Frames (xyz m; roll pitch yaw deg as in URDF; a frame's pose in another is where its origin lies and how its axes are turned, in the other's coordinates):
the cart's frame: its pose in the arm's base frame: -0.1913 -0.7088 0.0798 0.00 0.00 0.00
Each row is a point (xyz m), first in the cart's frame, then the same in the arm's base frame.
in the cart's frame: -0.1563 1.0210 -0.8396
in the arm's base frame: -0.3476 0.3122 -0.7598
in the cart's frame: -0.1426 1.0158 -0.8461
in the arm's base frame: -0.3339 0.3070 -0.7663
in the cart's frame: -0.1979 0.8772 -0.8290
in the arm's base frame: -0.3892 0.1684 -0.7492
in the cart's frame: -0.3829 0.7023 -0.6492
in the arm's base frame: -0.5742 -0.0065 -0.5694
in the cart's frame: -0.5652 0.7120 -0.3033
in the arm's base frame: -0.7565 0.0032 -0.2235
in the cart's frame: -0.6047 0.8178 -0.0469
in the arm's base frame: -0.7960 0.1090 0.0329
